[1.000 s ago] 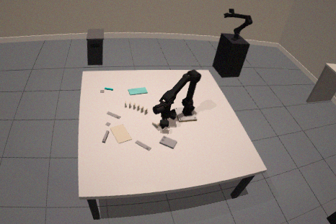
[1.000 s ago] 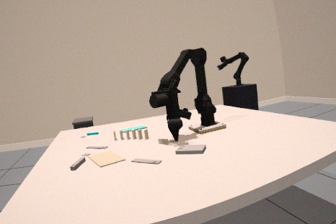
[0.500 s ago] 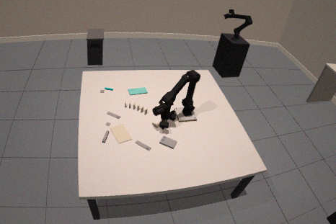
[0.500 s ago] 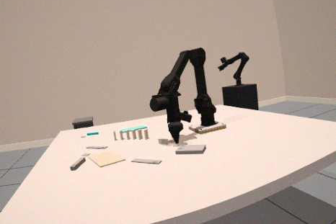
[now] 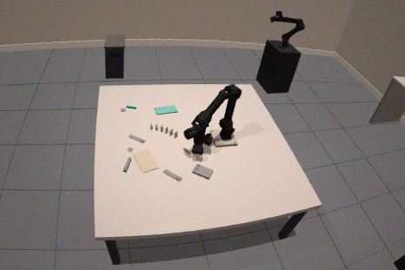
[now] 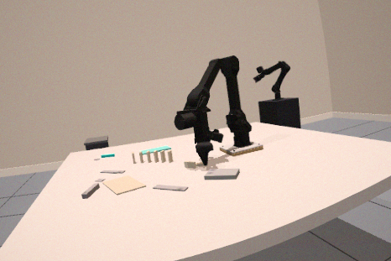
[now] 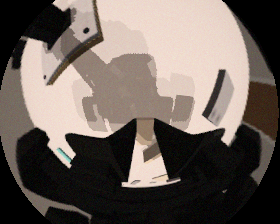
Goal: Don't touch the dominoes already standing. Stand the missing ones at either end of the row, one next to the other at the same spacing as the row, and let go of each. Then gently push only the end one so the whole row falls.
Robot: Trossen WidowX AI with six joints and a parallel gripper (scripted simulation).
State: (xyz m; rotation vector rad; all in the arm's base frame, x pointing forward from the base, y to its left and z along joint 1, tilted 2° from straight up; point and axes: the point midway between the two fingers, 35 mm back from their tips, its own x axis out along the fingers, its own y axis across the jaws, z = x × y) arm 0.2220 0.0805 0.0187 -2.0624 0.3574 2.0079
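Right now my gripper tip is 33 cm short of the beige card and 4 cm to the right of it. The rest, counted from my gripper tip: teal plate 42 cm to the right, 10 cm ahead; then flat grey strip 19 cm ahead, 17 cm to the left; then dark grey slab 17 cm to the left, 1 cm ahead, 1 cm above.
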